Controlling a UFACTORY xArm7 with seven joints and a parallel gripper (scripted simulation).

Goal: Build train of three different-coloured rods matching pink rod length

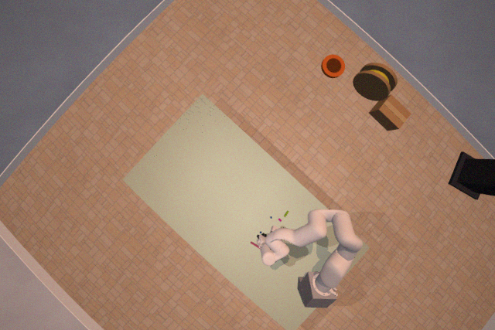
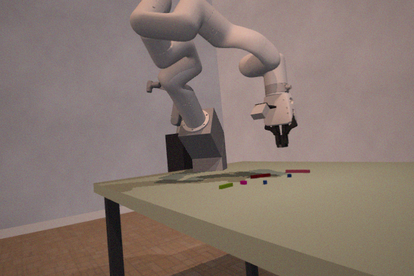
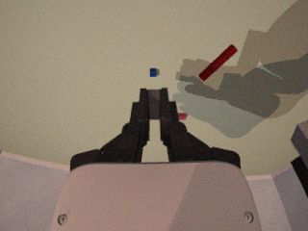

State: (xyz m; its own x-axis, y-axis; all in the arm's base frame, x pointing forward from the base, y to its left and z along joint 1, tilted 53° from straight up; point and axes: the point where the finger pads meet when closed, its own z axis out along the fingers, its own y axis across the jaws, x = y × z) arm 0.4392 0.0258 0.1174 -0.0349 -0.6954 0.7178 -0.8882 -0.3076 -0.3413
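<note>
My hand is 80 mm past the magenta rod, 120 mm to the left of it and 120 mm above it. From my hand the other things lie so: grey rod: 20 mm below; red rod: 100 mm behind, 10 mm to the left, 120 mm below; pink rod: 10 mm behind, 120 mm to the left, 120 mm below.
</note>
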